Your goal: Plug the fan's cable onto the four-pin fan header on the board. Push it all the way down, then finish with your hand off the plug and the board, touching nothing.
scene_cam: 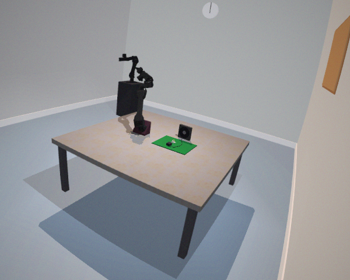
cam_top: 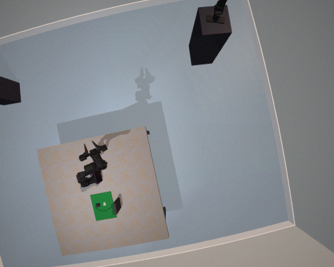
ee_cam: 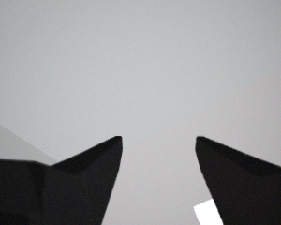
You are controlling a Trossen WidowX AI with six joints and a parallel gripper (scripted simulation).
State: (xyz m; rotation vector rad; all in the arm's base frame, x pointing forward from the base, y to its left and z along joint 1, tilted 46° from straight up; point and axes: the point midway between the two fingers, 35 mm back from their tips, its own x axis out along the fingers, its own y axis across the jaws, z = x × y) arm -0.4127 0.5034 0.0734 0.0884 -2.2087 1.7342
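The dark fan plug lies 71 cm ahead of my gripper tip, 51 cm below it and 32 cm to the right of it. Round my gripper tip: white four-pin fan header (70 cm ahead, 52 cm below, 25 cm to the right); green board (73 cm ahead, 53 cm below, 27 cm to the right); black fan (71 cm ahead, 46 cm below, 9 cm to the right).
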